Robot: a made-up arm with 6 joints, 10 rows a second.
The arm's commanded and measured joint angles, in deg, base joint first. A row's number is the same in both.
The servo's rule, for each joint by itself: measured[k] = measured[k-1] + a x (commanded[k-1-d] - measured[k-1]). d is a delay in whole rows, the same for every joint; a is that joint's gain. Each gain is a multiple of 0.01, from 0.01 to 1. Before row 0 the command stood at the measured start. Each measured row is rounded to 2 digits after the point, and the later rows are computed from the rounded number. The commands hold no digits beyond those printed.
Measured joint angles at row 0:
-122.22 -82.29 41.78 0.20 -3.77 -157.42
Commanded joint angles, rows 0 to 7:
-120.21 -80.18 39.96 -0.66 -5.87 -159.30
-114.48 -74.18 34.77 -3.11 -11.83 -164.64
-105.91 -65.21 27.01 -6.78 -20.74 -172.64
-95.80 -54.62 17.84 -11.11 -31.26 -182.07
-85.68 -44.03 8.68 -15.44 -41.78 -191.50
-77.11 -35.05 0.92 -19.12 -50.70 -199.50
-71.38 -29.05 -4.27 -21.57 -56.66 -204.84
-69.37 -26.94 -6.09 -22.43 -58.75 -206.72
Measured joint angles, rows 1 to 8:
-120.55 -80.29 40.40 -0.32 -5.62 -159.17
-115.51 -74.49 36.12 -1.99 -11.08 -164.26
-107.54 -65.67 29.20 -4.86 -19.58 -172.05
-97.80 -55.17 20.57 -8.61 -29.86 -181.37
-87.74 -44.59 11.53 -12.71 -40.35 -190.79
-78.92 -35.53 3.47 -16.56 -49.46 -198.89
-72.66 -29.37 -2.41 -19.57 -55.80 -204.42
-69.93 -27.06 -5.21 -21.29 -58.40 -206.56
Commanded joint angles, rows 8 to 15:
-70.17 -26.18 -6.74 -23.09 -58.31 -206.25
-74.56 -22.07 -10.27 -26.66 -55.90 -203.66
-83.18 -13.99 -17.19 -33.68 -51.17 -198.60
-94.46 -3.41 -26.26 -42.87 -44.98 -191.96
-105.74 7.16 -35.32 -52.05 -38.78 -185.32
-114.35 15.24 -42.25 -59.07 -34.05 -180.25
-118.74 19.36 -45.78 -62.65 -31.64 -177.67
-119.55 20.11 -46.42 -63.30 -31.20 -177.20
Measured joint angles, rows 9 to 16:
-70.13 -26.22 -6.37 -22.37 -58.32 -206.27
-73.81 -22.28 -9.33 -24.94 -56.19 -203.84
-81.59 -14.40 -15.30 -30.18 -51.77 -198.97
-92.27 -3.96 -23.63 -37.79 -45.79 -192.45
-103.45 6.60 -32.51 -46.35 -39.62 -185.82
-112.50 14.81 -39.91 -53.98 -34.72 -180.64
-117.68 19.13 -44.37 -59.18 -32.01 -177.88
-119.23 20.06 -45.93 -61.65 -31.30 -177.25

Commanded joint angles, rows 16 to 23:
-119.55 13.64 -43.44 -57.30 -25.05 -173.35
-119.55 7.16 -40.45 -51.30 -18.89 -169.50
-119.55 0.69 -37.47 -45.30 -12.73 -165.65
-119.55 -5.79 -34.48 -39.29 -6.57 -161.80
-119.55 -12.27 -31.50 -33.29 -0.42 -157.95
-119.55 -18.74 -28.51 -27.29 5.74 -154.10
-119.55 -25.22 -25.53 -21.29 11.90 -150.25
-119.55 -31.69 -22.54 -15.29 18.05 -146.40
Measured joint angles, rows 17 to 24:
-119.50 13.96 -44.04 -59.04 -25.80 -173.62
-119.54 7.50 -41.31 -54.40 -19.72 -169.79
-119.55 1.03 -38.39 -48.94 -13.57 -165.94
-119.55 -5.45 -35.42 -43.15 -7.41 -162.09
-119.55 -11.93 -32.44 -37.23 -1.26 -158.24
-119.55 -18.40 -29.45 -31.27 4.90 -154.39
-119.55 -24.88 -26.47 -25.28 11.06 -150.54
-119.55 -31.35 -23.48 -19.29 17.21 -146.69

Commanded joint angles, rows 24 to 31:
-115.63 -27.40 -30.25 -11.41 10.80 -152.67
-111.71 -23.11 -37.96 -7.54 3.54 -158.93
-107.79 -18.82 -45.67 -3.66 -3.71 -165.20
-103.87 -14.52 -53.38 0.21 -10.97 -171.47
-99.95 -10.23 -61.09 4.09 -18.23 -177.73
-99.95 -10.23 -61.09 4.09 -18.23 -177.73
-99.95 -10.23 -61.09 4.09 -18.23 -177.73
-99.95 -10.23 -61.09 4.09 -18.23 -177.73
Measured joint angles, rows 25 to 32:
-116.30 -27.60 -28.63 -14.56 11.57 -152.25
-112.49 -23.33 -35.72 -10.35 4.50 -158.46
-108.59 -19.05 -43.28 -6.34 -2.72 -164.73
-104.67 -14.75 -50.96 -2.41 -9.98 -171.00
-100.75 -10.46 -58.66 1.49 -17.24 -177.26
-100.09 -10.24 -60.51 3.05 -18.11 -177.70
-99.97 -10.23 -60.95 3.67 -18.22 -177.73
-99.95 -10.23 -61.06 3.92 -18.23 -177.73

